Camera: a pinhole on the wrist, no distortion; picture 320 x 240 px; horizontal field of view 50.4 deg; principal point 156.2 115.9 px. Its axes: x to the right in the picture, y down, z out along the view. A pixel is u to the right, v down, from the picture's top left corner.
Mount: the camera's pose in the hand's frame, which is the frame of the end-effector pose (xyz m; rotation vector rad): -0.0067 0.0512 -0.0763 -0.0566 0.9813 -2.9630
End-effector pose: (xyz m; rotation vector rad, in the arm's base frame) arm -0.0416 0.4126 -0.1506 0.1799 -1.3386 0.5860
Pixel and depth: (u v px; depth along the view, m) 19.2 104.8 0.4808
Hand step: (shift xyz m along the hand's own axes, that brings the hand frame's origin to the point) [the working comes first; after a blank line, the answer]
In the camera's frame: -0.1937 -0.0157 0.4808

0.2063 -0.2171 0.3131
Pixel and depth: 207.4 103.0 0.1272
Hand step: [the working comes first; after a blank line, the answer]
In the camera's frame: 0.0192 -0.0048 0.1272

-0.0207 -0.0214 0.0291
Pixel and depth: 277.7 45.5 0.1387
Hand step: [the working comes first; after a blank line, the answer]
In the camera's frame: 0.0496 -0.0287 0.1387

-0.0508 -0.0100 0.0534
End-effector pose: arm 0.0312 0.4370 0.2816 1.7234 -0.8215 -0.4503
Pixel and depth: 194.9 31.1 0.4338
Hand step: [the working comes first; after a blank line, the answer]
In the camera's frame: 0.0494 -0.1082 0.4338

-0.0392 -0.1222 0.3375
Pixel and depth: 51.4 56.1 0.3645
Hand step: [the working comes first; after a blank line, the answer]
In the camera's frame: -0.1123 -0.0641 0.3645

0.1199 -0.1113 0.2510
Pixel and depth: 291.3 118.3 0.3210
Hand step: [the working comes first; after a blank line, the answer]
In the camera's frame: 0.1275 0.0023 0.3210

-0.1211 -0.1459 0.1833
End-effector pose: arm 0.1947 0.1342 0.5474 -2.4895 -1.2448 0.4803
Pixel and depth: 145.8 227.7 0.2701
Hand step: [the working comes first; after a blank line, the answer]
In the camera's frame: -0.0083 0.0888 0.2701

0.0132 -0.1809 0.0870
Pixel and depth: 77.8 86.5 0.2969
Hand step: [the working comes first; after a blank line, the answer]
In the camera's frame: -0.0685 -0.0257 0.2969

0.0736 -0.1032 0.1751
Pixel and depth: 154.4 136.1 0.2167
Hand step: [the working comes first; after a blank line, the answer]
In the camera's frame: -0.0011 0.0129 0.2167

0.0033 -0.0883 0.0897
